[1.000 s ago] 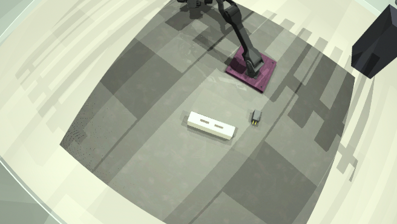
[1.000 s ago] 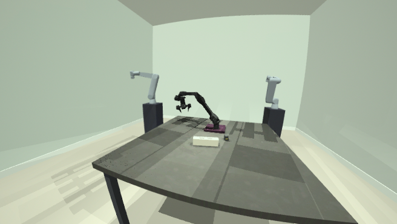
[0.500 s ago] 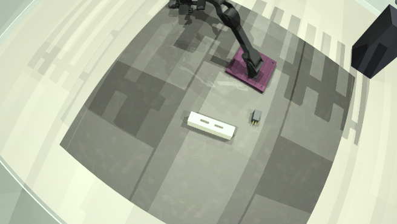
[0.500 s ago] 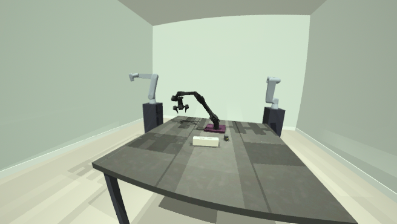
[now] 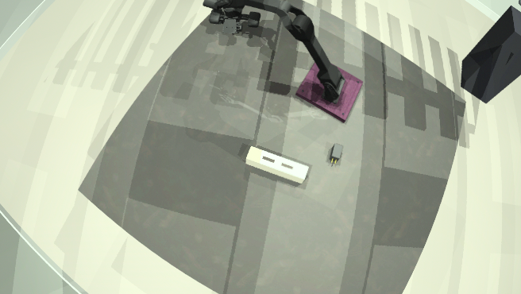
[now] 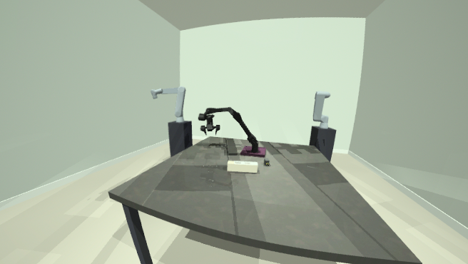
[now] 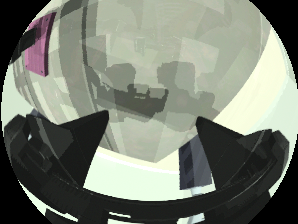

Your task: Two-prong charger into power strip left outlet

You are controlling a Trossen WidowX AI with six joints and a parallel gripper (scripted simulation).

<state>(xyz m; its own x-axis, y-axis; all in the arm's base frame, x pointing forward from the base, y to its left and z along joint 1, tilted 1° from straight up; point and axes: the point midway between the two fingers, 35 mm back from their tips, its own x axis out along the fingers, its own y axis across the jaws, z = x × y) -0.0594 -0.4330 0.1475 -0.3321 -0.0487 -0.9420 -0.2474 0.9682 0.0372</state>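
Now: gripper tip 30 cm short of the dark charger, 53 cm to the right of it and 11 cm above it.
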